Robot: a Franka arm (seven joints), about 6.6 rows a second.
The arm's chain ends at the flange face. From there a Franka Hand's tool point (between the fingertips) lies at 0.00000 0.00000 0.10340 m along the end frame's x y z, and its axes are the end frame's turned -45 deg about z.
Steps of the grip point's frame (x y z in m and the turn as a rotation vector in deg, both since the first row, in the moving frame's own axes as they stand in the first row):
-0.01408, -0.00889, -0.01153, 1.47, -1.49, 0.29
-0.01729, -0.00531, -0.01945, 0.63, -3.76, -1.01
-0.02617, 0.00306, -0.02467, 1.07, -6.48, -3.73
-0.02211, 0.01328, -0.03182, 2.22, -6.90, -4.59
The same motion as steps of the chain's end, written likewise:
-0.01247, 0.00365, -0.01146, -0.01, -2.09, 0.29
-0.01042, 0.00443, -0.01922, -2.21, -3.10, -1.01
-0.00696, 0.01347, -0.02399, -3.83, -5.34, -3.73
0.00511, 0.01861, -0.03099, -3.31, -6.45, -4.59

